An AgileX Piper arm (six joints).
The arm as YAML. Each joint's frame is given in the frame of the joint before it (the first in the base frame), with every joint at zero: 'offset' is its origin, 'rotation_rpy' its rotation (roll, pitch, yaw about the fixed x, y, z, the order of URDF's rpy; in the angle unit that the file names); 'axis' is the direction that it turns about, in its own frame. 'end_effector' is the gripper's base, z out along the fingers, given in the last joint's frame.
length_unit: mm
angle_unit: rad
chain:
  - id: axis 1
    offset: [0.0, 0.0, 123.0]
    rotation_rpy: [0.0, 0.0, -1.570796]
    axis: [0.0, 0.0, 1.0]
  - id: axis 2
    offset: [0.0, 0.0, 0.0]
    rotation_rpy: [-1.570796, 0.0, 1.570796]
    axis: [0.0, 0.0, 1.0]
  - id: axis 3
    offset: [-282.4, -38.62, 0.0]
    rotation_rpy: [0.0, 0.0, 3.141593]
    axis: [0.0, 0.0, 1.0]
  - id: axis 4
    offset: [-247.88, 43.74, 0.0]
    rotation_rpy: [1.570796, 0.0, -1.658]
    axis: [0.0, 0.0, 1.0]
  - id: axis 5
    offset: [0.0, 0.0, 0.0]
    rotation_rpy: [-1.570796, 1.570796, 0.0]
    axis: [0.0, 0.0, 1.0]
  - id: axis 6
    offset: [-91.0, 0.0, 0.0]
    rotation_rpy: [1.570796, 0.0, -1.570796]
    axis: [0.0, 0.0, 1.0]
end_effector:
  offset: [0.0, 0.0, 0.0]
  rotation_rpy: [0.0, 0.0, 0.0]
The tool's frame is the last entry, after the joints.
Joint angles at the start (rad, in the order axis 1, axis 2, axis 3, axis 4, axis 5, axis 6):
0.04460 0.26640 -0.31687 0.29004 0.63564 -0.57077
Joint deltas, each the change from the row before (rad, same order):
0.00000 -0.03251 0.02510 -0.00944 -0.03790 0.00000
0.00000 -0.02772 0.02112 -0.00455 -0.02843 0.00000
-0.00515 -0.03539 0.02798 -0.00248 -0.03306 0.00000
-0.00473 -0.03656 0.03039 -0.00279 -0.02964 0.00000
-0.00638 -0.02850 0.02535 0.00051 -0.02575 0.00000
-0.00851 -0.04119 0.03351 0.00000 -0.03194 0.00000
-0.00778 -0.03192 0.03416 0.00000 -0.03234 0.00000
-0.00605 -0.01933 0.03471 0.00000 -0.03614 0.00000
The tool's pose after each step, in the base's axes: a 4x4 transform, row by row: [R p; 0 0 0 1], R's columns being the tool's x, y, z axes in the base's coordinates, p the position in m. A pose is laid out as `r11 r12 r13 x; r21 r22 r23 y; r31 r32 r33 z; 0 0 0 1`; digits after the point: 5 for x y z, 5 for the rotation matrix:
-0.33542 -0.31381 0.88827 0.06003; -0.34182 0.91918 0.19565 0.01688; -0.87787 -0.23800 -0.41558 0.24621; 0 0 0 1
-0.30822 -0.29777 0.90351 0.05828; -0.34073 0.92130 0.18739 0.01598; -0.88820 -0.25009 -0.38542 0.24316; 0 0 0 1
-0.27800 -0.27444 0.92054 0.05616; -0.33598 0.92557 0.17448 0.01479; -0.89991 -0.26078 -0.34952 0.23868; 0 0 0 1
-0.25093 -0.25312 0.93432 0.05406; -0.33269 0.92896 0.16232 0.01370; -0.90904 -0.27011 -0.31732 0.23312; 0 0 0 1
-0.22979 -0.23334 0.94486 0.05276; -0.32724 0.93283 0.15078 0.01278; -0.91658 -0.27454 -0.29071 0.22845; 0 0 0 1
-0.19990 -0.20683 0.95774 0.05086; -0.32139 0.93723 0.13532 0.01159; -0.92561 -0.28076 -0.25383 0.22222; 0 0 0 1
-0.17827 -0.18334 0.96675 0.05015; -0.31648 0.94097 0.12009 0.01047; -0.93170 -0.28455 -0.22577 0.21529; 0 0 0 1
-0.16504 -0.16309 0.97271 0.05079; -0.31214 0.94418 0.10535 0.00936; -0.93559 -0.28624 -0.20674 0.20783; 0 0 0 1

